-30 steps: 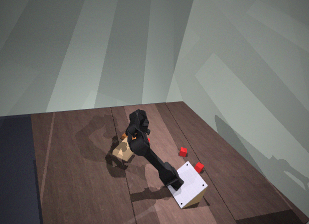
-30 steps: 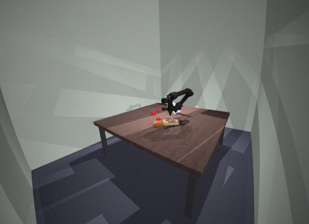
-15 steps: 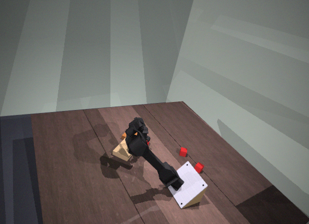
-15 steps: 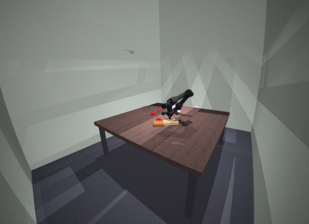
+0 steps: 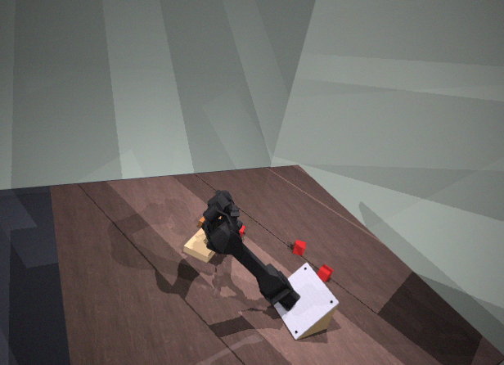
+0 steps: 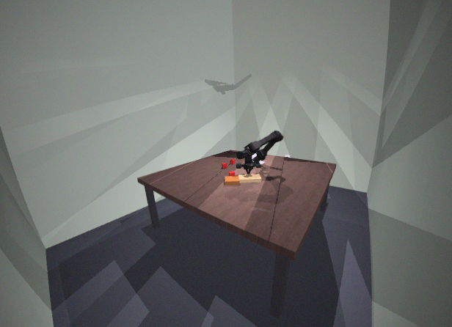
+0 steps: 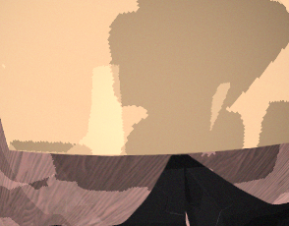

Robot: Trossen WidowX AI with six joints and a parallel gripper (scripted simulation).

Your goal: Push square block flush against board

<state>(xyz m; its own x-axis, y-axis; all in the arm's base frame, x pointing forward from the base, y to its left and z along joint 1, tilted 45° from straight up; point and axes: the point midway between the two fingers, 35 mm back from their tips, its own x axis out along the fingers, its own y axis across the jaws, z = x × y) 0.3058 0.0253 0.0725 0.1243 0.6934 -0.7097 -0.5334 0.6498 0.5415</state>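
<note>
Now: the pale board 6 cm ahead of my gripper tip, 4 cm to the left of it and 1 cm above it. Also, from my gripper tip: square block (15 cm ahead, 6 cm to the right, 1 cm above).
</note>
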